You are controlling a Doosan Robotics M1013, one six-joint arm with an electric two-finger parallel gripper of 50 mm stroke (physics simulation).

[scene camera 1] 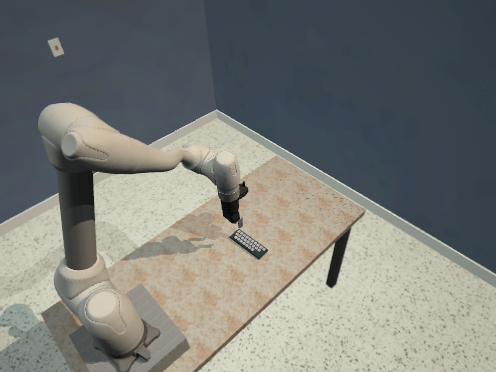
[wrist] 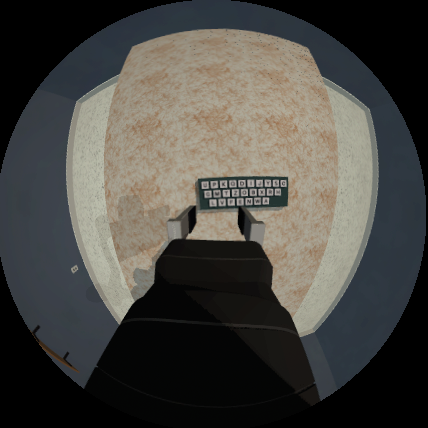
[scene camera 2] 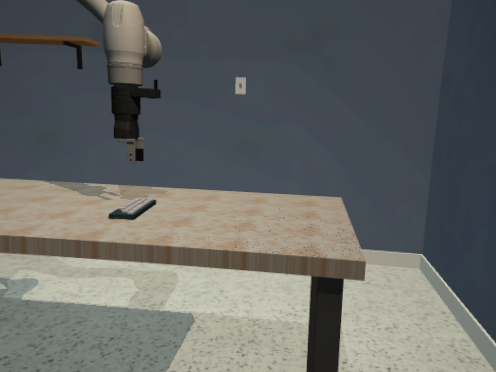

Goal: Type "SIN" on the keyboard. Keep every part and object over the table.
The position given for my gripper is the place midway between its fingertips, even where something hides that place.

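Note:
Visible to me: my gripper [scene camera 2: 135, 161], with the wrist view also showing the gripper [wrist: 216, 214].

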